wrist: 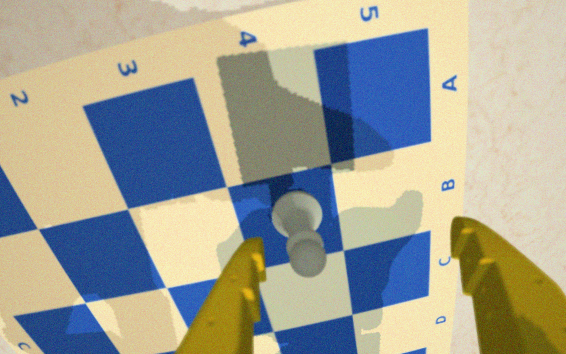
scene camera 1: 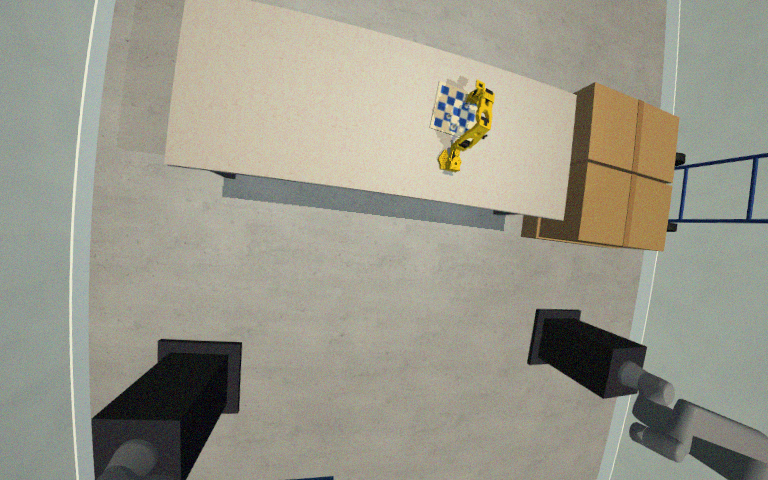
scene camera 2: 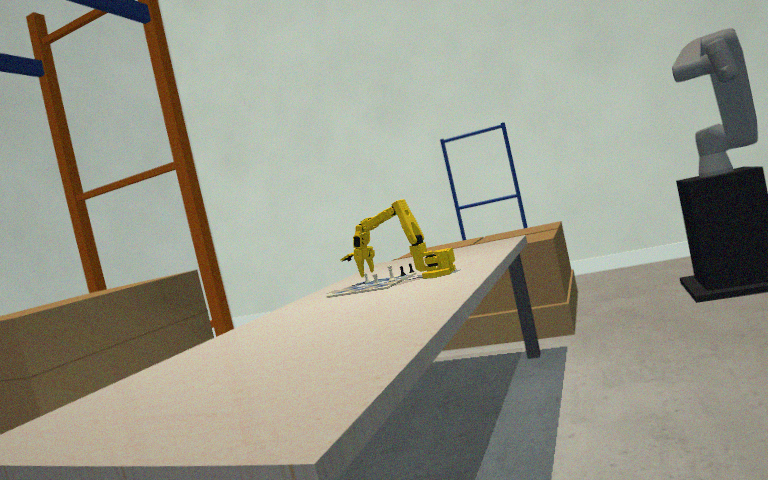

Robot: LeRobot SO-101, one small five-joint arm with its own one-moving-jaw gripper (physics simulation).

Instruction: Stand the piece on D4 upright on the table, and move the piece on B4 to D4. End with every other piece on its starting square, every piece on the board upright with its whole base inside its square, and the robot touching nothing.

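Seen in the pictures: end effector, tool point: [wrist: 263, 252] [scene camera 1: 467, 101] [scene camera 2: 362, 275]; arm's base, origin of the base link: [scene camera 1: 449, 157] [scene camera 2: 433, 275].
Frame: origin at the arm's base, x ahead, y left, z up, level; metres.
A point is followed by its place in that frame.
A pale grey pawn-like piece [wrist: 297, 215] {y -0.055, x 0.252, z 0.016 m} stands upright on B4 in the wrist view, its base inside the blue square. Part of D4 [wrist: 320, 337] {y -0.046, x 0.177, z 0.006 m} shows as bare blue at the wrist view's lower edge; the rest is cut off. My gripper [wrist: 357, 242] [scene camera 2: 367, 272] {y -0.044, x 0.253, z 0.032 m} is open, with a wide gap between its jaws. In the wrist view, the left jaw tip is drawn just left of the B4 piece and the right one past the board's edge. The tips are low over the board [wrist: 300, 20] {y -0.075, x 0.309, z 0.006 m} [scene camera 1: 434, 108] {y 0.099, x 0.202, z 0.004 m} [scene camera 2: 335, 294] {y 0.088, x 0.297, z 0.006 m}. The piece from D4 cannot be made out.
Scene camera 2 shows a taller white piece [scene camera 2: 390, 273] {y 0.006, x 0.135, z 0.030 m} and two black pieces [scene camera 2: 402, 271] {y -0.077, x 0.126, z 0.019 m} [scene camera 2: 411, 267] {y -0.160, x 0.122, z 0.017 m} near the arm's base [scene camera 2: 438, 263] {y 0.018, x -0.028, z 0.035 m}. The board lies on a long table [scene camera 1: 311, 96] {y 0.625, x 0.142, z 0.000 m}. Cardboard boxes [scene camera 1: 611, 130] stand past the table's right end.
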